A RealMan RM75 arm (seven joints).
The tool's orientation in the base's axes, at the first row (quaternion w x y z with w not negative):
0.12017 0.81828 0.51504 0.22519
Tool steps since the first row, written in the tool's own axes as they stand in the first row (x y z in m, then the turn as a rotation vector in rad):
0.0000 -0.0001 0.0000 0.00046 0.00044 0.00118
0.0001 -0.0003 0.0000 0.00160 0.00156 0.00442
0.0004 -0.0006 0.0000 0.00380 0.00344 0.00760
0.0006 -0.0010 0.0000 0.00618 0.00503 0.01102
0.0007 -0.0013 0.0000 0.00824 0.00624 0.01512
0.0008 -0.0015 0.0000 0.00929 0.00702 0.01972
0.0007 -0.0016 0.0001 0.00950 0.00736 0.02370
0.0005 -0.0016 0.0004 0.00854 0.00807 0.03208
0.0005 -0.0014 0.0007 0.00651 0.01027 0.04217
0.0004 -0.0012 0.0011 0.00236 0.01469 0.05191
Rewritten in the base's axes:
-0.0001 0.0000 0.0000 0.00110 0.00026 -0.00073
-0.0002 0.0002 -0.0001 0.00400 0.00090 -0.00278
-0.0003 0.0006 -0.0002 0.00785 0.00216 -0.00421
-0.0006 0.0010 -0.0003 0.01167 0.00372 -0.00592
-0.0008 0.0012 -0.0004 0.01540 0.00518 -0.00846
-0.0009 0.0014 -0.0004 0.01866 0.00594 -0.01187
-0.0010 0.0013 -0.0006 0.02097 0.00612 -0.01513
-0.0009 0.0012 -0.0009 0.02530 0.00524 -0.02235
-0.0006 0.0011 -0.0011 0.03126 0.00280 -0.03068
-0.0003 0.0009 -0.0014 0.03801 -0.00252 -0.03827

